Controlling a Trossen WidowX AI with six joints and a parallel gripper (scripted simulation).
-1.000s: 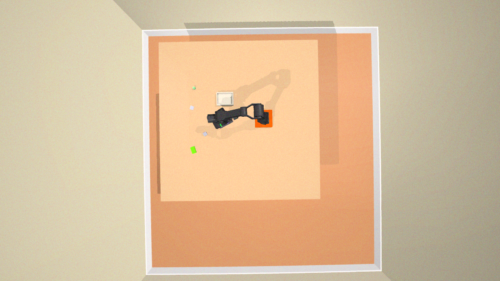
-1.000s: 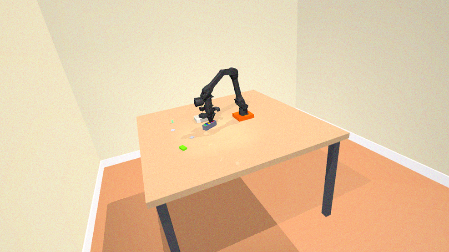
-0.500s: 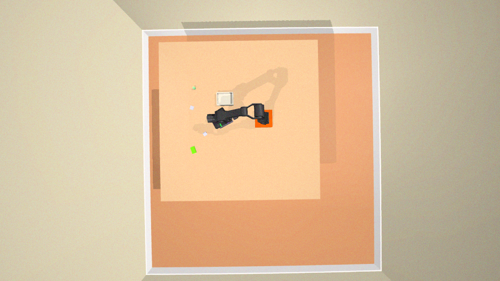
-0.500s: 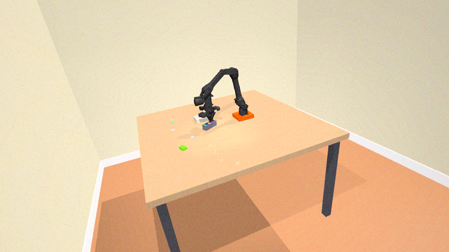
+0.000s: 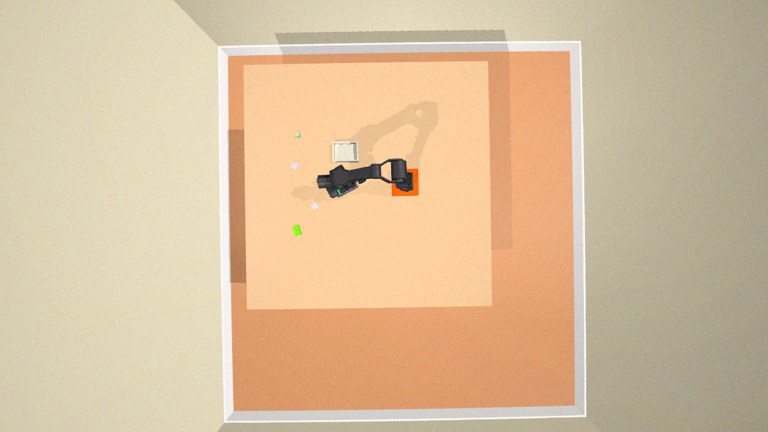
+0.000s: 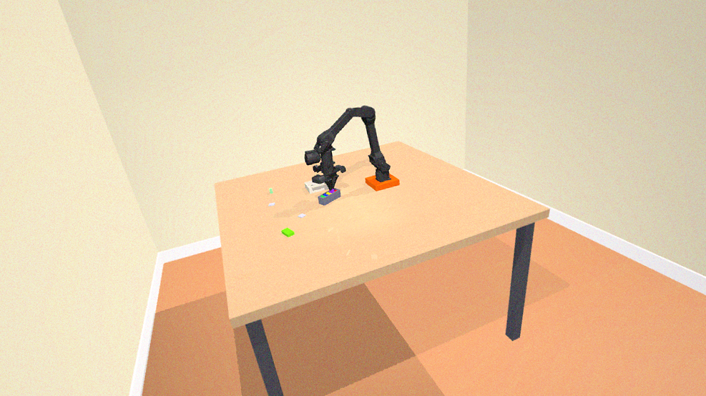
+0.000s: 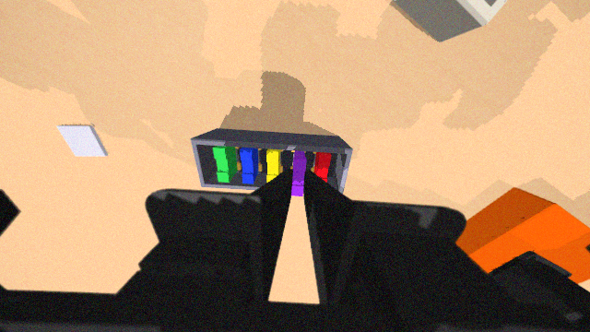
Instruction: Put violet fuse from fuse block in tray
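My gripper tip is 20 mm past the red fuse, 10 mm to the left of it and 20 mm above it. From my gripper tip the other things lie so: tray 10 mm ahead, 180 mm to the right, 50 mm below; then violet fuse 10 mm below; then yellow fuse 20 mm ahead, 10 mm to the left, 20 mm below.
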